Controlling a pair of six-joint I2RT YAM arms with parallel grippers.
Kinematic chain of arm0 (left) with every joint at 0, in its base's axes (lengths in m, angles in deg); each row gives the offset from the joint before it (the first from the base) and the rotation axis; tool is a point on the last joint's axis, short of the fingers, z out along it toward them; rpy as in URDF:
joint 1: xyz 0 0 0.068 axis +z
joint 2: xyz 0.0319 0.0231 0.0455 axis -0.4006 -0.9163 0
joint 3: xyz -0.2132 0.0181 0.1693 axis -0.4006 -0.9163 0
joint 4: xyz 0.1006 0.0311 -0.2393 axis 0.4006 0.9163 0
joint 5: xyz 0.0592 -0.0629 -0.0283 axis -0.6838 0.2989 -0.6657
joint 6: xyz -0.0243 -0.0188 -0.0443 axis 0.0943 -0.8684 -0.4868
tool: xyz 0 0 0 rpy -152.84 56.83 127.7
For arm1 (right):
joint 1: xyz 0 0 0.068 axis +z
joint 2: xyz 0.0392 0.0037 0.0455 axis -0.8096 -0.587 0
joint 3: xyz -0.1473 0.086 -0.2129 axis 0.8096 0.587 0
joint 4: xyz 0.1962 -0.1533 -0.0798 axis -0.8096 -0.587 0
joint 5: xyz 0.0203 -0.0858 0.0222 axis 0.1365 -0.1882 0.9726
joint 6: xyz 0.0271 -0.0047 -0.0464 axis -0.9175 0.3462 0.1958
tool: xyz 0 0 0 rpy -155.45 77.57 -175.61
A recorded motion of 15 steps. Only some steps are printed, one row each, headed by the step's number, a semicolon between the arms.
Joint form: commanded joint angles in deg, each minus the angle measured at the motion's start. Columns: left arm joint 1, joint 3, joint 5, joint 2, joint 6, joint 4; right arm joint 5, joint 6, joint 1, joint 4, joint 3, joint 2.
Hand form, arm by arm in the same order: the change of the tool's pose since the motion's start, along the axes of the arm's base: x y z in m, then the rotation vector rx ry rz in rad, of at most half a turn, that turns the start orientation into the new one. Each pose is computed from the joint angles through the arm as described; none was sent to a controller.
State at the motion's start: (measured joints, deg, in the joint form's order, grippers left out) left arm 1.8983 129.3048 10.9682 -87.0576 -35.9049 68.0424; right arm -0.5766 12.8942 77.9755 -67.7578 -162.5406 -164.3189
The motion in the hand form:
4: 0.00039 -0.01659 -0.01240 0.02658 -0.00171 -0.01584; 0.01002 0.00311 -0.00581 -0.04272 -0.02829 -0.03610
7: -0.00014 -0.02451 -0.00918 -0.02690 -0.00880 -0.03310; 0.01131 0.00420 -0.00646 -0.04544 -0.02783 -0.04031
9: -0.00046 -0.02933 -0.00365 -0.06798 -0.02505 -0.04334; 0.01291 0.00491 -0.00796 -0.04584 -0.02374 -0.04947
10: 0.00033 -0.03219 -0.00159 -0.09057 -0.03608 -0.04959; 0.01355 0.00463 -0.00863 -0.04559 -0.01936 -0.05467
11: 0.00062 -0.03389 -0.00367 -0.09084 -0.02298 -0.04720; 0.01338 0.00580 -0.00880 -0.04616 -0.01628 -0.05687
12: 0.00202 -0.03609 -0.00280 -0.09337 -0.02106 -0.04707; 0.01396 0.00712 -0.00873 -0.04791 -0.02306 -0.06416
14: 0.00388 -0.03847 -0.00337 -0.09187 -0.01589 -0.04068; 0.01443 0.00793 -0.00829 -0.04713 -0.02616 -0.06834
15: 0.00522 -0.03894 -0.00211 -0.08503 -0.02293 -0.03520; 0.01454 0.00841 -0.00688 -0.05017 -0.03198 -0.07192
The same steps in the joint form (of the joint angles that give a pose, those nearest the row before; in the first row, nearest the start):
4: -2.10 1.31 -1.72 -2.53 -1.46 -1.97; -3.16 -2.01 0.07 1.97 -1.47 -1.94
7: -2.98 1.14 0.83 -2.35 -2.86 -4.79; -3.34 -2.36 0.16 2.06 -1.82 -2.29
9: -3.51 0.70 2.50 -1.65 -4.09 -7.42; -3.33 -2.97 0.16 2.32 -2.08 -2.73
10: -3.77 0.70 3.38 -1.56 -4.70 -8.99; -3.25 -3.24 0.07 2.32 -2.17 -2.90
11: -3.95 0.87 3.56 -2.00 -5.58 -9.36; -3.25 -3.59 0.25 2.32 -2.26 -2.99
12: -4.12 1.48 3.65 -2.26 -6.11 -9.45; -3.60 -4.20 0.42 2.93 -2.26 -2.99
14: -4.30 2.01 3.47 -2.70 -7.25 -10.06; -3.69 -4.55 0.51 3.20 -2.35 -2.99
15: -4.30 2.36 2.86 -2.71 -7.43 -10.06; -4.03 -4.82 0.60 3.29 -2.44 -2.82

